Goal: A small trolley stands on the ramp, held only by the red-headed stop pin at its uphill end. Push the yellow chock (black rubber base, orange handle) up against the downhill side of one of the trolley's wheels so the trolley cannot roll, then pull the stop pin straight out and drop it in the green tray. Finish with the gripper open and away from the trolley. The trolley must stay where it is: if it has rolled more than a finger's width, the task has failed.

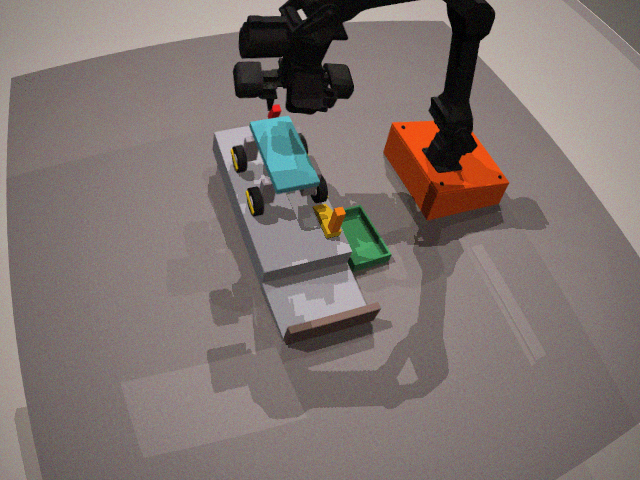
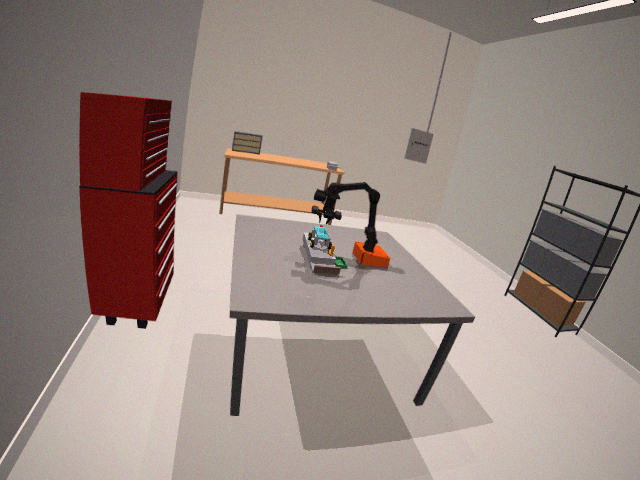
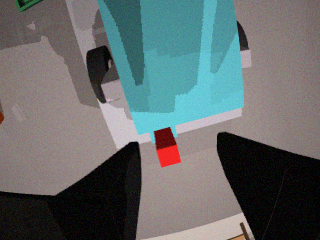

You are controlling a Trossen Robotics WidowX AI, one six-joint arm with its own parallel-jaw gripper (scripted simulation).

Labels:
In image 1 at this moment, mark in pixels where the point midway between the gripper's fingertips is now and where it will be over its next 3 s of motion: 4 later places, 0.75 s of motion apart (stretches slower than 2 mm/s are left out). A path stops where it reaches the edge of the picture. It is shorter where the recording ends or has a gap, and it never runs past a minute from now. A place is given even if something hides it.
The gripper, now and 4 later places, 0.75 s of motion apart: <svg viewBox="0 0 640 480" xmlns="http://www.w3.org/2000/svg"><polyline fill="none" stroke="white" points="280,108 277,102 274,109 271,118 272,116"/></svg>

